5 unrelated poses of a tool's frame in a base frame.
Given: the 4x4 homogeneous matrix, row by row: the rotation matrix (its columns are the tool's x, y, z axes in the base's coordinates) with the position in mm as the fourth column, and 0 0 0 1 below. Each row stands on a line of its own.
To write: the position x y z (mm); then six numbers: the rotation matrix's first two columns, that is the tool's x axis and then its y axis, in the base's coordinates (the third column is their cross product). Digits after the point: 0 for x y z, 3 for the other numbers.
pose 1, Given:
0.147 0.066 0.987 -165
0.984 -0.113 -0.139 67
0.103 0.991 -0.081 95
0 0 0 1
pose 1, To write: -165 67 95 0.147 0.984 0.103 0.066 -0.113 0.991
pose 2, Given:
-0.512 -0.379 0.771 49
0.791 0.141 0.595 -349
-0.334 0.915 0.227 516
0 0 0 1
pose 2, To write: 49 -349 516 -0.512 0.791 -0.334 -0.379 0.141 0.915
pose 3, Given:
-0.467 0.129 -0.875 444
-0.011 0.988 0.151 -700
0.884 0.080 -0.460 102
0 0 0 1
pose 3, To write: 444 -700 102 -0.467 -0.011 0.884 0.129 0.988 0.080
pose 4, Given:
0.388 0.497 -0.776 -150
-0.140 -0.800 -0.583 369
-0.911 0.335 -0.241 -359
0 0 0 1
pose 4, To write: -150 369 -359 0.388 -0.140 -0.911 0.497 -0.800 0.335
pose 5, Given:
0.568 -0.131 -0.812 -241
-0.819 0.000 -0.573 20
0.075 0.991 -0.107 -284
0 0 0 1
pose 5, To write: -241 20 -284 0.568 -0.819 0.075 -0.131 0.000 0.991
